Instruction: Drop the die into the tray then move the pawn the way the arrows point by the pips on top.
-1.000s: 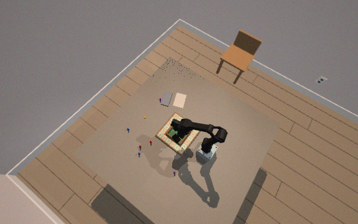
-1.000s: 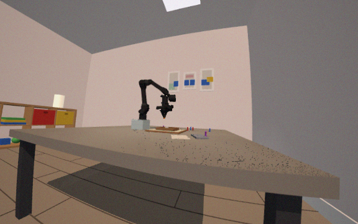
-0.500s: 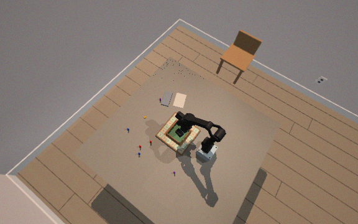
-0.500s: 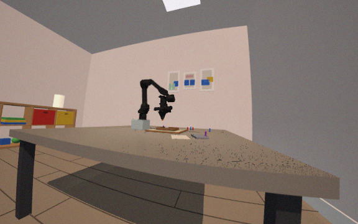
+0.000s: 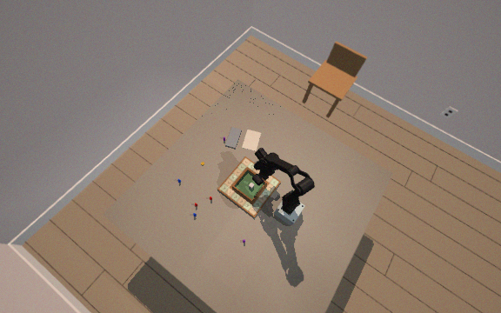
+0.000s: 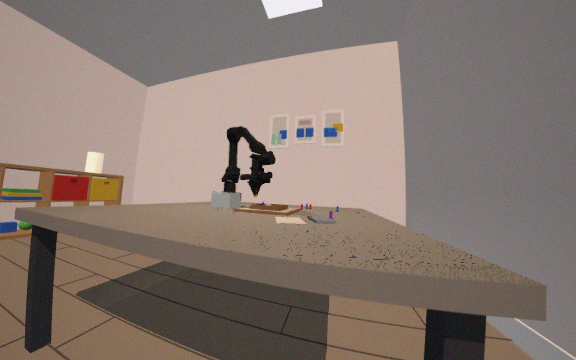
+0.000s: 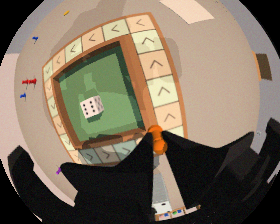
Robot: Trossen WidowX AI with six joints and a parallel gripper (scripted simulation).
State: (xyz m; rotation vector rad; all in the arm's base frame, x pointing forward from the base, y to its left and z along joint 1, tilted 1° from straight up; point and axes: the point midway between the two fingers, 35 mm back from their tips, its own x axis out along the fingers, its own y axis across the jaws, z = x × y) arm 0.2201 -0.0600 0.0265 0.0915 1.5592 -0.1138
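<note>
The white die lies 80 mm to the left of my gripper tip, 60 mm below it and 40 mm ahead of it. The rest, counted from my gripper tip: orange pawn (10 mm above); then green dice tray (80 mm to the left, 80 mm below, 50 mm ahead); then beige card (250 mm ahead, 180 mm to the right, 80 mm below).
</note>
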